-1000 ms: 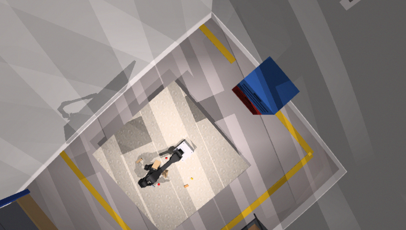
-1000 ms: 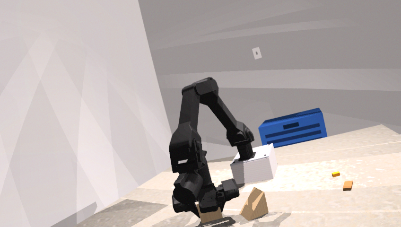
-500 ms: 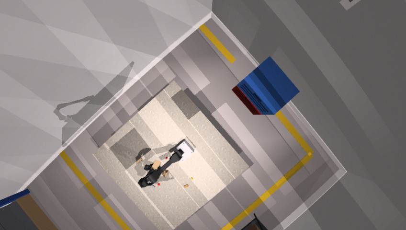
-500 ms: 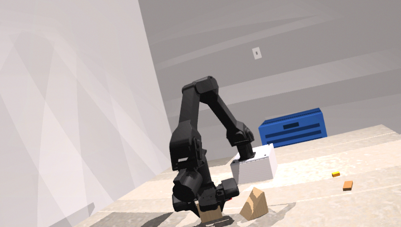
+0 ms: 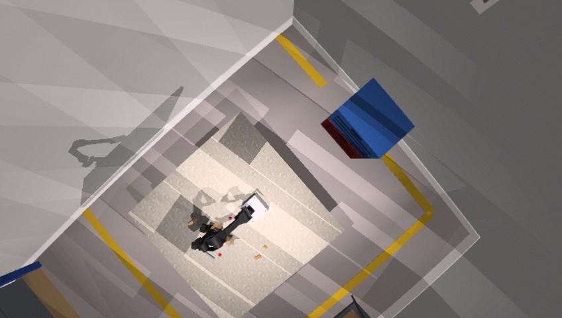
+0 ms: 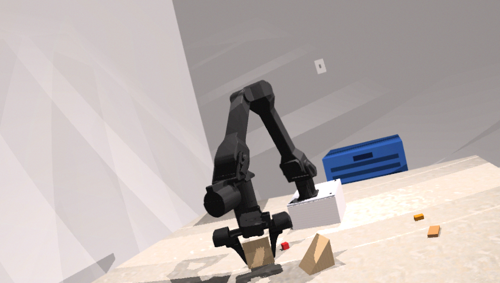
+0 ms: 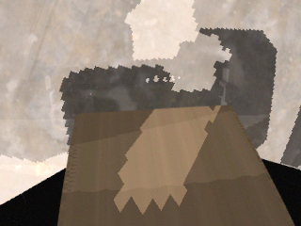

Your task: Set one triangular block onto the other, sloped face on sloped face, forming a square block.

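My gripper tip is now 120 mm past the red cube, 30 mm to the right of it and 20 mm above it. From my gripper tip the other things lie so: lighter block 10 mm ahead, 10 mm above.
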